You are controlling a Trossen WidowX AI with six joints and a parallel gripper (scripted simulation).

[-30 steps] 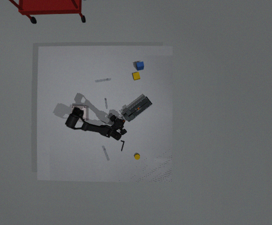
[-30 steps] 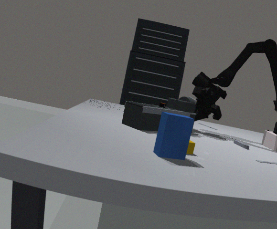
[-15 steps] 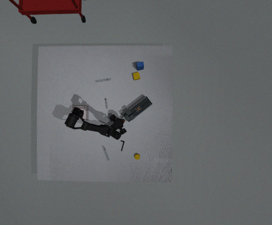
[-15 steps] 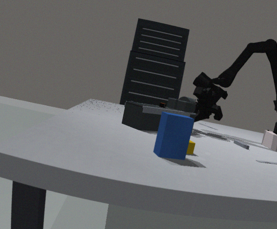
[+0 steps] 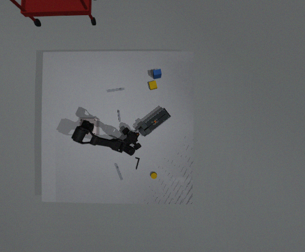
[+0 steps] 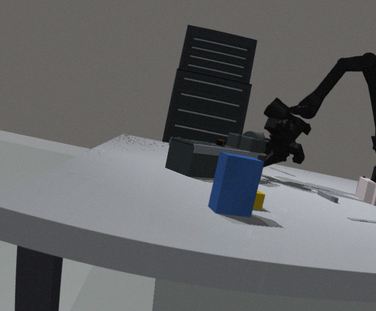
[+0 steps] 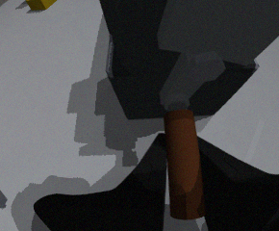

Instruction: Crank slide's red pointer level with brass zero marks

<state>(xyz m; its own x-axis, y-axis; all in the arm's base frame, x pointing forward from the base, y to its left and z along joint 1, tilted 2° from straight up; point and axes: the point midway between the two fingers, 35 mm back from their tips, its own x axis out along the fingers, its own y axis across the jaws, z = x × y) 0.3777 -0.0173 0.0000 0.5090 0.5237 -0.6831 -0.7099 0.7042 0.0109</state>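
The red pointer lies 12 cm to the left of my gripper tip, 12 cm ahead of it and 5 cm above it. Round my gripper tip: brown crank handle (2 cm above, 1 cm to the right, 1 cm behind); black hex key (23 cm to the right, 3 cm below, 2 cm ahead); yellow block (42 cm to the left, 6 cm ahead, 2 cm below).
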